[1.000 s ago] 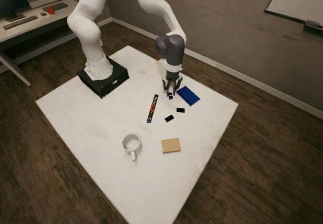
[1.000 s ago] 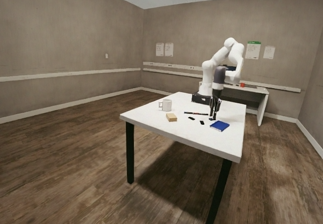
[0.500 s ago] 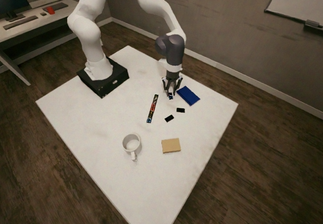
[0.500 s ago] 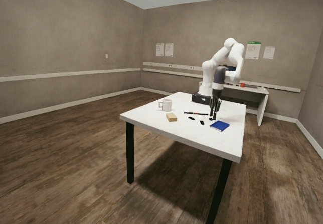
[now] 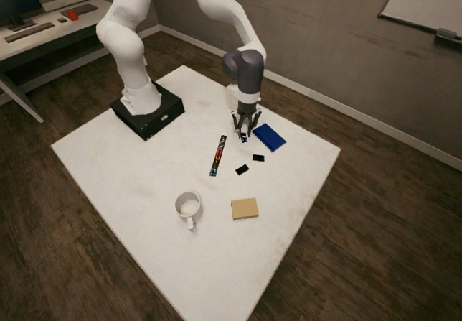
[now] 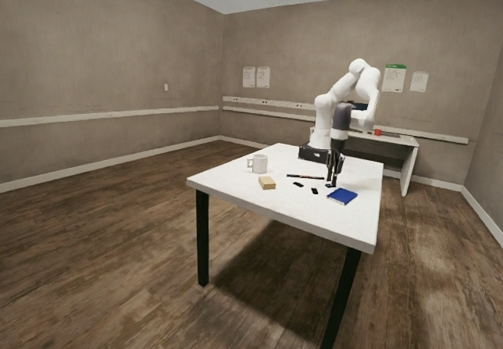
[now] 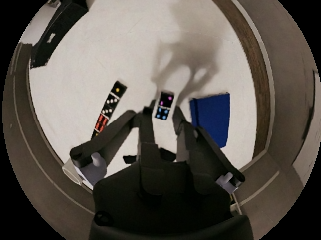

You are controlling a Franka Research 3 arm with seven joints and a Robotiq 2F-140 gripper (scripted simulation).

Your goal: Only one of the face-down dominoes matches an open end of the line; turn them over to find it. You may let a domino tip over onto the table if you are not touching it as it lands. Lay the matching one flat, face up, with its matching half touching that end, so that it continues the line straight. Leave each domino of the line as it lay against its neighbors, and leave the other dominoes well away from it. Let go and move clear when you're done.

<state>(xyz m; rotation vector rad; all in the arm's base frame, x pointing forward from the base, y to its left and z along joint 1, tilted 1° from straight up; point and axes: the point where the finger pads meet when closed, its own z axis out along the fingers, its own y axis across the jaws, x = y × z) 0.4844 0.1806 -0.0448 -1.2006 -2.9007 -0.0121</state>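
Now: hand 50 mm above the domino. From my hand the other things lie so: tan block 290 mm to the right, 200 mm ahead, 40 mm below; white mug 420 mm to the right, 40 mm ahead, 10 mm below.
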